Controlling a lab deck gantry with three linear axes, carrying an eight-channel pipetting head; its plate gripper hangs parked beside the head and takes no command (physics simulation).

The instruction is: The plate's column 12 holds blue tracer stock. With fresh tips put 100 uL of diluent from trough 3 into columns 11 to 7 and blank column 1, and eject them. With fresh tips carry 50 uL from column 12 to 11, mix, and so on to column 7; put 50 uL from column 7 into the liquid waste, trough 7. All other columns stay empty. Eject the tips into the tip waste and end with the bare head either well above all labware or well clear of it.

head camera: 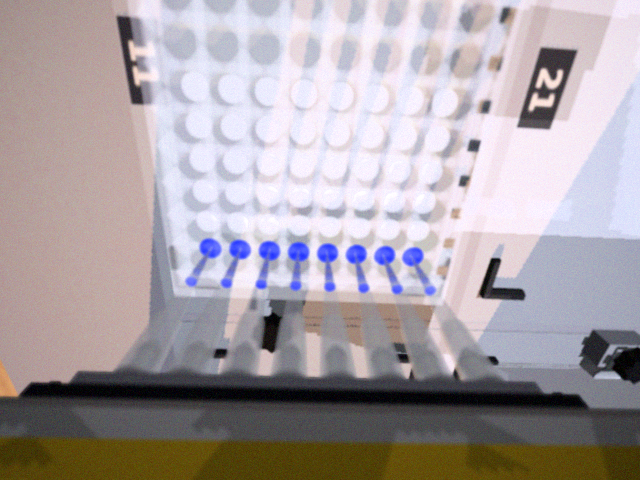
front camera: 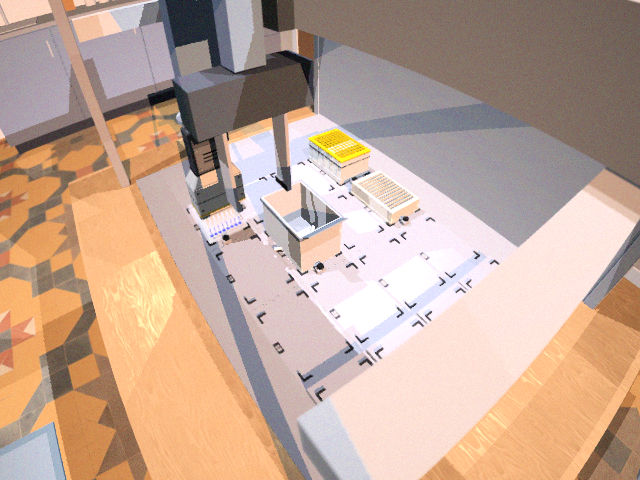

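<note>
The pipetting head (front camera: 214, 193) (head camera: 310, 421) is low over the plate (front camera: 205, 230) (head camera: 177, 232). It carries a row of clear tips (head camera: 336, 335). Their lower ends hold blue liquid and meet the blue column 12 wells (head camera: 327, 253); whether they are dipped in is hard to tell. Columns 11 to 7 (head camera: 338, 131) look whitish and filled; the wells beyond look grey, and column 1 is not visible in the head view. The trough block (front camera: 385, 193) stands at the right; its numbers are unreadable. The parked plate gripper (front camera: 261, 196) hangs beside the head, fingers apart, empty.
The open tip waste box (front camera: 321, 250) stands right of the plate, near the gripper's fingers. The yellow tip rack (front camera: 338, 144) stands at the back right, behind the trough block, with some pale tips in it. Black corner clips (head camera: 504, 289) mark the deck positions.
</note>
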